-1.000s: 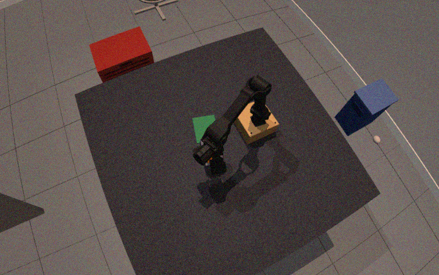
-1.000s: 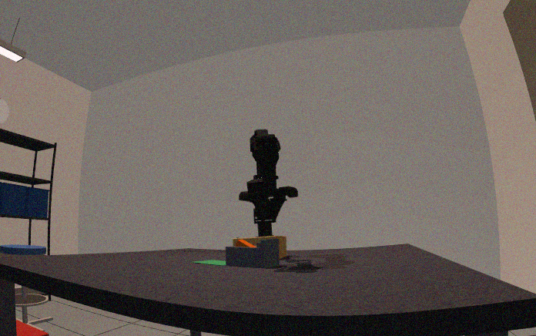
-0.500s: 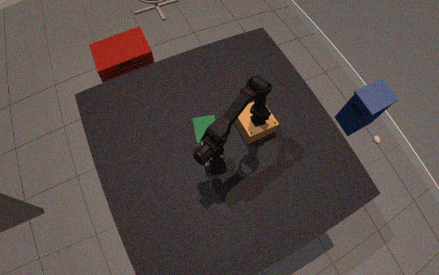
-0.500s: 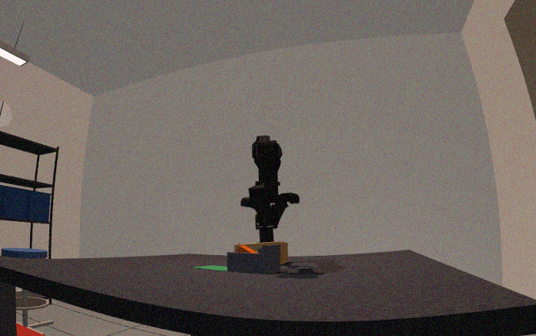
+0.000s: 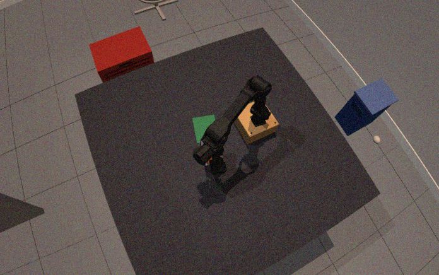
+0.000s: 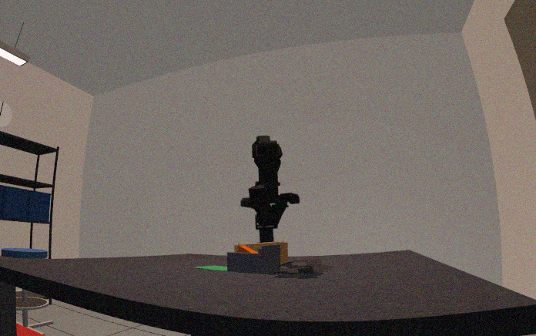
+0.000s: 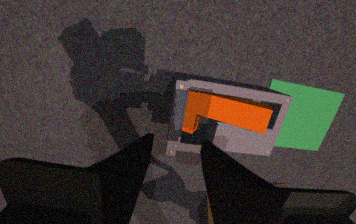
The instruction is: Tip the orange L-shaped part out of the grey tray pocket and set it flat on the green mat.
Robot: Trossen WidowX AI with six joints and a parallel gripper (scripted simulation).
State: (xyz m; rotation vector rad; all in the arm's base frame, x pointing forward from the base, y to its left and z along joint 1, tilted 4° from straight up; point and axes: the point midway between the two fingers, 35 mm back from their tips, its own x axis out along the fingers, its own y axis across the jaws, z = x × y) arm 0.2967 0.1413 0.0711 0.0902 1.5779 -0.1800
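My gripper tip is now 20 mm past the orange L-shaped part, 50 mm to the left of it and 100 mm above it.
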